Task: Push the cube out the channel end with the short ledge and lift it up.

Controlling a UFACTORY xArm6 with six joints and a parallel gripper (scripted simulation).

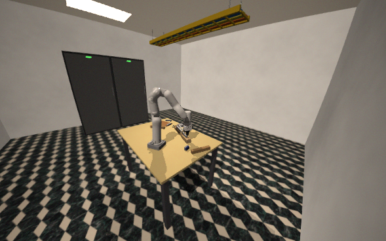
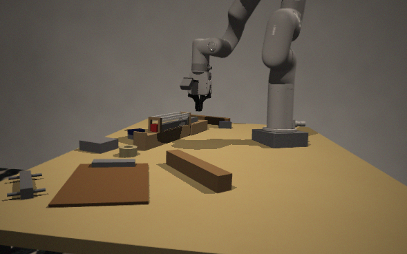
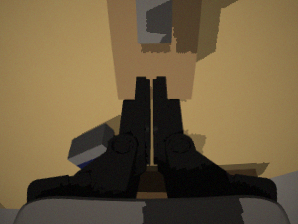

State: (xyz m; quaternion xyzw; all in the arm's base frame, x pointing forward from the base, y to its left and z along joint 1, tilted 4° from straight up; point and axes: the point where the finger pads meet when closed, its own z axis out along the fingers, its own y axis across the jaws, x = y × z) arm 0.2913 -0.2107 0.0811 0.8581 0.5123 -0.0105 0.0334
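Now: the red cube 16 cm ahead of my hand, 29 cm to the left of it and 5 cm below it. Also, from my hand: grey box (33 cm ahead, 38 cm to the left, 9 cm below); then wooden channel (11 cm ahead, 20 cm to the left, 5 cm below); then long brown block (5 cm ahead, 61 cm to the left, 9 cm below).
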